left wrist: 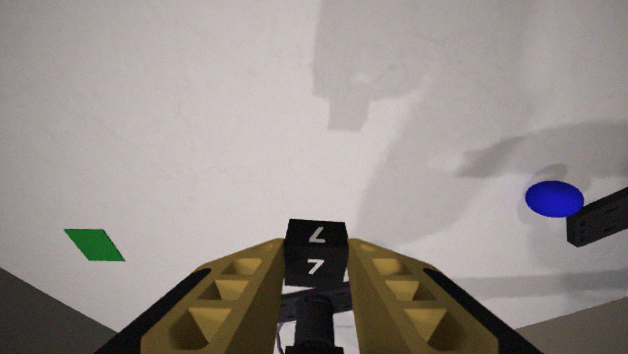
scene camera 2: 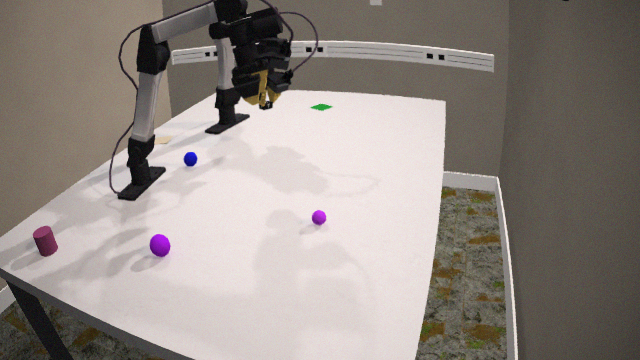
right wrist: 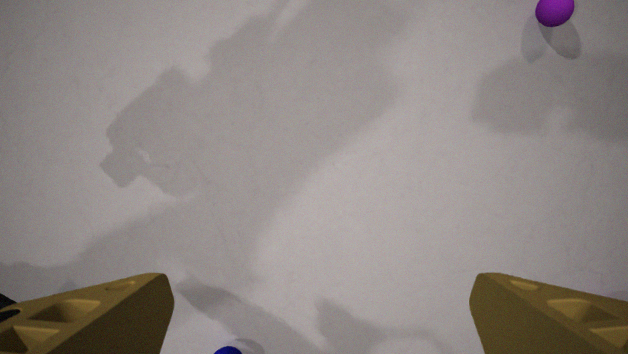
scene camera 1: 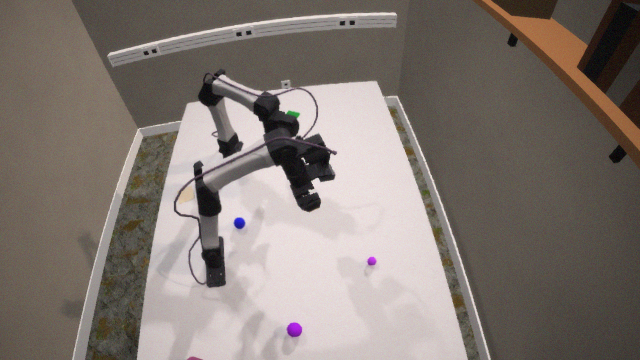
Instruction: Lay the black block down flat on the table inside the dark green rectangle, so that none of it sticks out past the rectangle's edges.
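Where they show: left gripper, fingertip midpoint: point(left wrist: 316, 246) point(scene camera 2: 267, 104); right gripper, fingertip midpoint: point(scene camera 2: 258, 98) point(right wrist: 321, 290) point(scene camera 1: 307, 194); left arm's base at its link origin: point(left wrist: 314, 300) point(scene camera 2: 228, 124); right arm's base at its link origin: point(scene camera 2: 142, 183) point(scene camera 1: 215, 261).
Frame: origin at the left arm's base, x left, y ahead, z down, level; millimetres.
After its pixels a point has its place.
Observation:
The black block point(scene camera 2: 266, 105) {x -100, y 254, z -123 mm} point(left wrist: 315, 276) {x -86, y 237, z -128 mm}, with white 7s on two faces, is held above the table between my left fingertips. My left gripper point(left wrist: 316, 246) {x -92, y 252, z -123 mm} is shut on it. In scene camera 1 my left gripper and the block are hidden behind the right arm. The green rectangle point(scene camera 1: 293, 114) {x 302, y 246, z -1 mm} point(scene camera 2: 321, 107) {x 286, y 241, z -1 mm} point(left wrist: 95, 245) {x 289, y 239, z -1 mm} lies flat on the table near its far end, partly covered by the left arm in scene camera 1. It lies off to the left of the block in the left wrist view. My right gripper point(right wrist: 321, 290) {x -338, y 402, z -224 mm} is open and empty, high over the table, close to the left one.
A blue ball point(scene camera 1: 239, 223) {x -352, y 134, z -38 mm} point(scene camera 2: 190, 159) {x -355, y 142, z -29 mm} point(left wrist: 554, 199) {x -328, y 139, z -33 mm} lies near the right arm's base. A tan square point(scene camera 1: 186, 195) {x -217, y -157, z -1 mm} point(scene camera 2: 163, 140) {x -214, y -151, z -1 mm} lies behind the arms. Two purple balls point(scene camera 1: 294, 329) {x -725, y 386, z -47 mm} point(scene camera 1: 372, 261) {x -468, y 621, z -28 mm} and a maroon cylinder point(scene camera 2: 45, 241) {x -897, y 110, z -40 mm} are on the nearer table part.

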